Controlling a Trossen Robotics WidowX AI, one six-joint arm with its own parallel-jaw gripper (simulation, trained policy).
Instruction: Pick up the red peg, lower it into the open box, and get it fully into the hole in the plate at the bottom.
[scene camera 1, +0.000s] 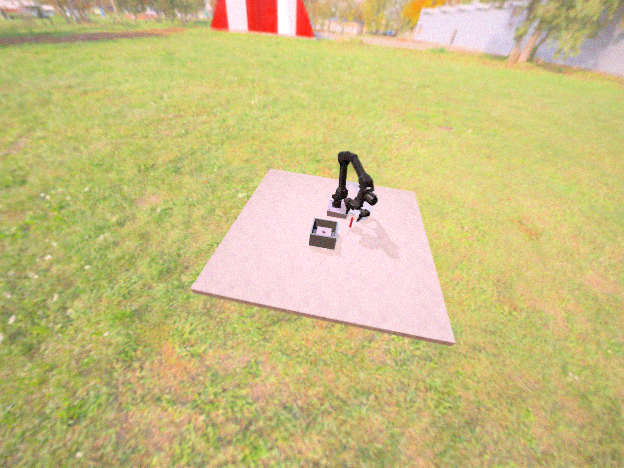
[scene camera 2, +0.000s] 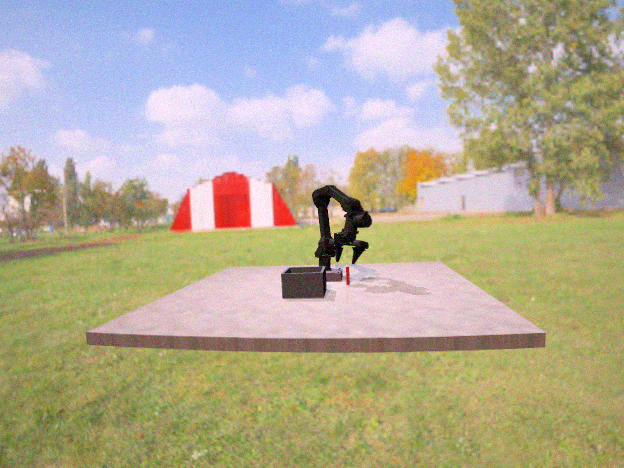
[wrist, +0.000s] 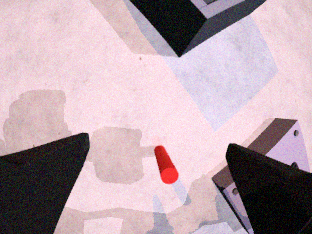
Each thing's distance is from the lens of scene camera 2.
my gripper (scene camera 2: 344, 263): 161 cm
dark box (scene camera 2: 297, 282): 143 cm
